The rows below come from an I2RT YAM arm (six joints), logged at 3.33 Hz.
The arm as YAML. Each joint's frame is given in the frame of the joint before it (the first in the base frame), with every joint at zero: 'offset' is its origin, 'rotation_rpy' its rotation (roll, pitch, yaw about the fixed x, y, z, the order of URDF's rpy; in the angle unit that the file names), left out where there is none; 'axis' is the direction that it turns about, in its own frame. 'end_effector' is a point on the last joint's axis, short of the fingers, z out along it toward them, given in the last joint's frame.
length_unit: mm
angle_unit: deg
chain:
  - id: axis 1
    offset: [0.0, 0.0, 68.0]
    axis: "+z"
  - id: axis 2
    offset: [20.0, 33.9, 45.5]
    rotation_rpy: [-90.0, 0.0, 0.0]
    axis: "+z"
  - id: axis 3
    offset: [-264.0, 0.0, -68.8]
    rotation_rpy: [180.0, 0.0, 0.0]
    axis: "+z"
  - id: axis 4
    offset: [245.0, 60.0, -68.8]
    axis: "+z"
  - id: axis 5
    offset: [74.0, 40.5, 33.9]
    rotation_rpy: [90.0, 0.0, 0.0]
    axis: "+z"
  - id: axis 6
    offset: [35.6, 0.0, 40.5]
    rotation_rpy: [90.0, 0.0, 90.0]
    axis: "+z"
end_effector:
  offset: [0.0, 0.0, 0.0]
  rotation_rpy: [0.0, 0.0, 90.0]
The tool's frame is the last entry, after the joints.
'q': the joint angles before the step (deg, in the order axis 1, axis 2, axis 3, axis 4, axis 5, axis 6). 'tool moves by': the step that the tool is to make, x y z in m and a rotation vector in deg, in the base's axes. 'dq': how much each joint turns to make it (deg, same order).
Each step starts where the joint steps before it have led.
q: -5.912 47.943 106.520 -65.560 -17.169 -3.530
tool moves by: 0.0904 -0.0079 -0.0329 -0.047 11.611 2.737
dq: 0.033 7.938 -9.240 5.029 -2.351 -1.912
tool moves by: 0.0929 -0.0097 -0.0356 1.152 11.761 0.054
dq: -0.046 13.379 -1.464 2.990 -0.064 -0.106
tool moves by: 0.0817 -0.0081 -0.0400 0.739 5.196 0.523
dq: 0.013 12.684 -0.025 7.422 -0.535 -0.124
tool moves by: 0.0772 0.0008 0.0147 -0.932 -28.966 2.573
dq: 1.180 8.971 -0.540 38.866 -1.945 1.180
